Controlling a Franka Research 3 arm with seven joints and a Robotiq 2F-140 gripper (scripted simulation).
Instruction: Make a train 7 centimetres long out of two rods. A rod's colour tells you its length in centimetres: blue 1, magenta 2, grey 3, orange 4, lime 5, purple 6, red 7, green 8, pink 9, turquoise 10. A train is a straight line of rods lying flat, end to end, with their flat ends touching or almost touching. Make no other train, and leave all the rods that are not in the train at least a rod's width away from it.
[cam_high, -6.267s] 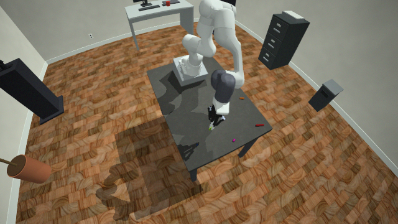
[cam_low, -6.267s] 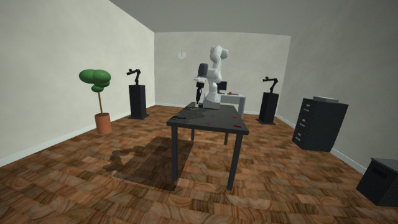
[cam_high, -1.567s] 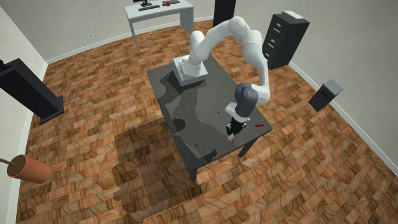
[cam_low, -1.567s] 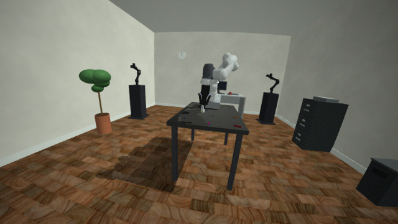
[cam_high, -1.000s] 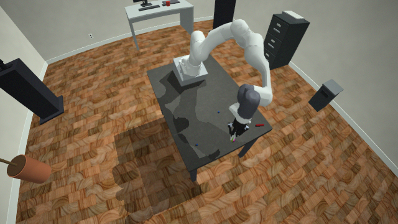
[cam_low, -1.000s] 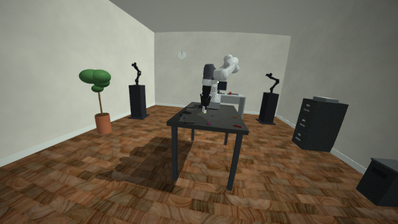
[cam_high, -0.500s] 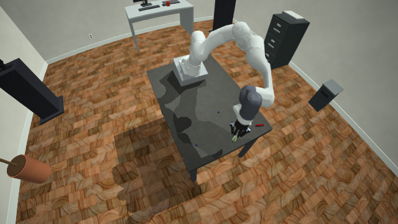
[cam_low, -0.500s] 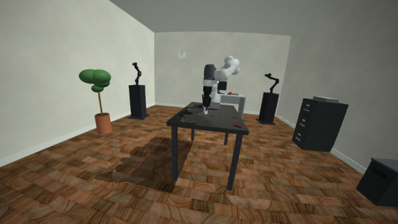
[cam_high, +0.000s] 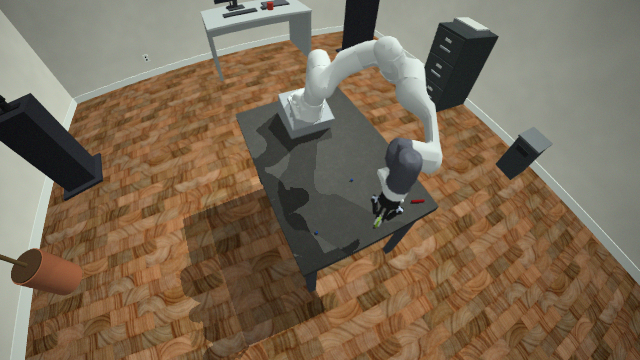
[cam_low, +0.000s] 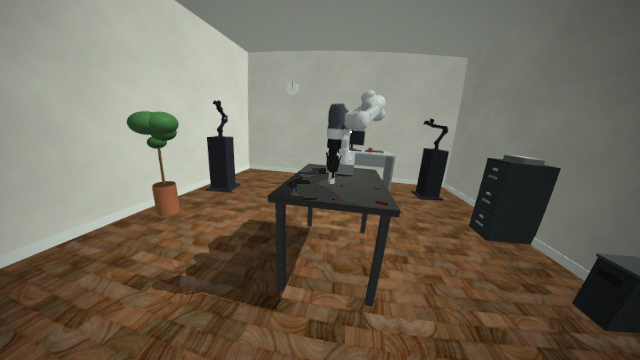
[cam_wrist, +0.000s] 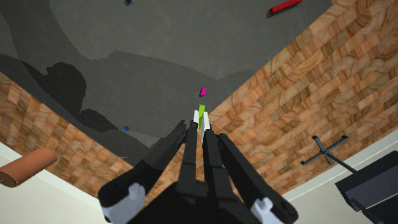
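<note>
The magenta rod is 10 mm behind my hand, 40 mm to the left of it and 130 mm below it. From my hand the other things lie so: orange rod: 280 mm behind, 370 mm to the left, 130 mm below; then lime rod: 30 mm below; then red rod: 20 mm ahead, 300 mm to the left, 130 mm below.
</note>
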